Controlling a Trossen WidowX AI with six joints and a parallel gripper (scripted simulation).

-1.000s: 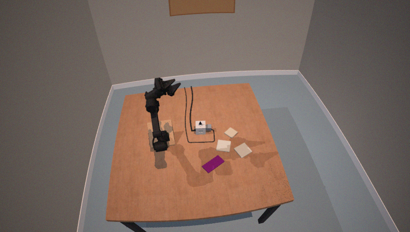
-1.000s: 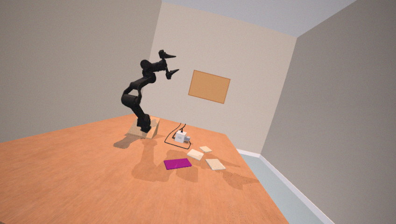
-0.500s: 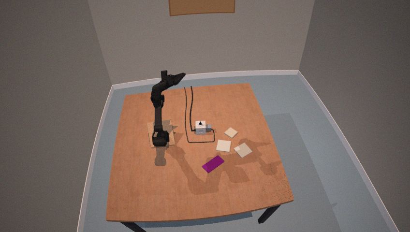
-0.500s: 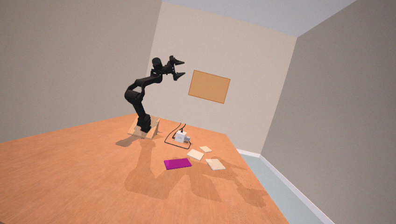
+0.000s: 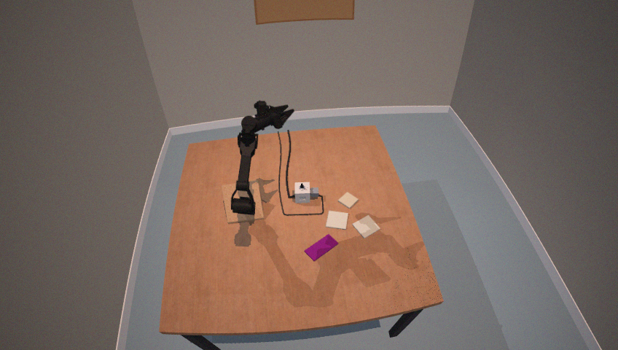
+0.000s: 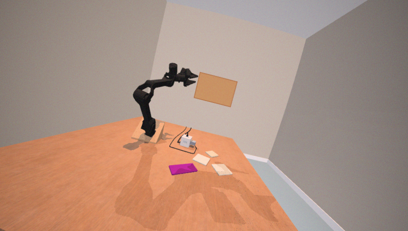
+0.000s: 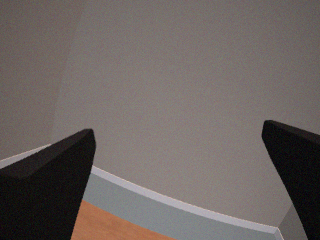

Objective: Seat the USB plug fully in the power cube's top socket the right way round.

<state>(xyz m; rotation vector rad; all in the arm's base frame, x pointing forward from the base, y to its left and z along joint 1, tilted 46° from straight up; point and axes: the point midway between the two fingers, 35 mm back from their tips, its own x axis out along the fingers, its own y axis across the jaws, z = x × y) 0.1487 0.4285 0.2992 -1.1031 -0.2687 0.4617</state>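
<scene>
Right now my gripper tip is 30 mm short of the USB plug, 10 mm to the left of it and 470 mm above it. From my gripper tip the other things lie so: magenta card: 110 mm ahead, 320 mm to the right, 560 mm below; then USB socket: 30 mm ahead, 490 mm below.
</scene>
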